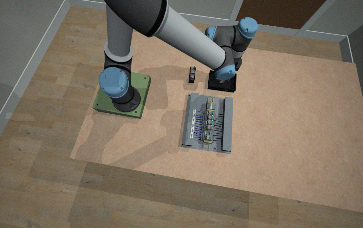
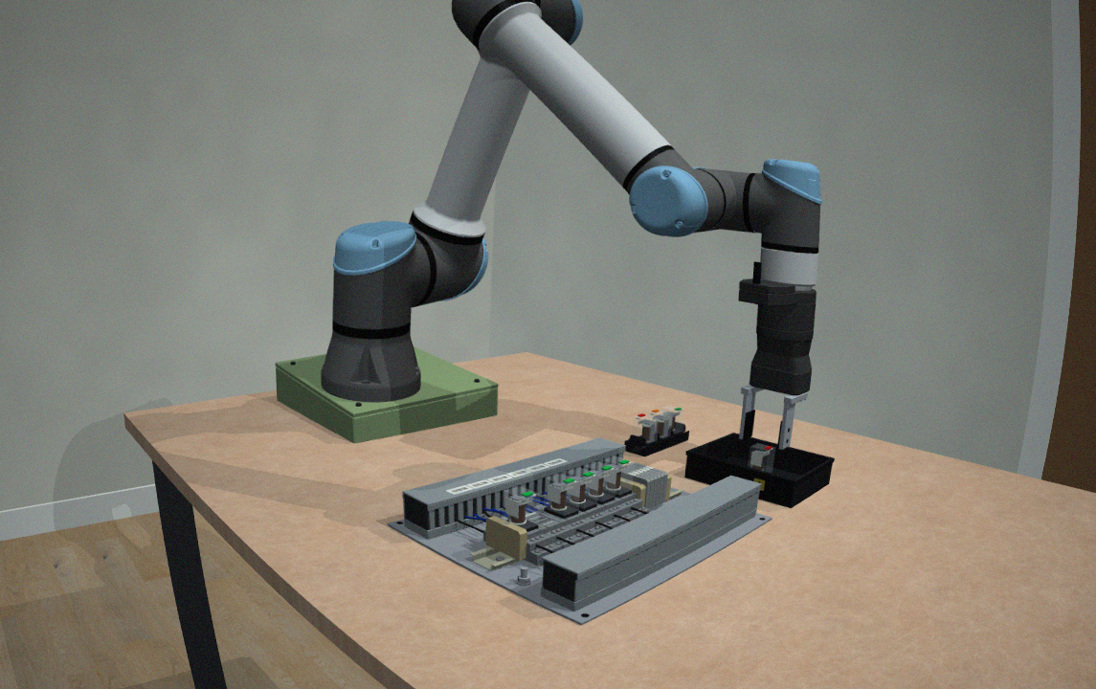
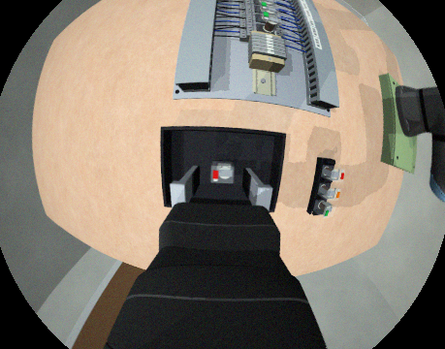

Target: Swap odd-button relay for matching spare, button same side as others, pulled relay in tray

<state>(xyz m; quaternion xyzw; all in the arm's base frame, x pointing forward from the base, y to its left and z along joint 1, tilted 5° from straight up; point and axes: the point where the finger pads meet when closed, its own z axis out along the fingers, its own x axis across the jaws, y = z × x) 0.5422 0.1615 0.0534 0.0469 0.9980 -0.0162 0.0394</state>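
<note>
The black tray is 5 cm below my hand.
</note>
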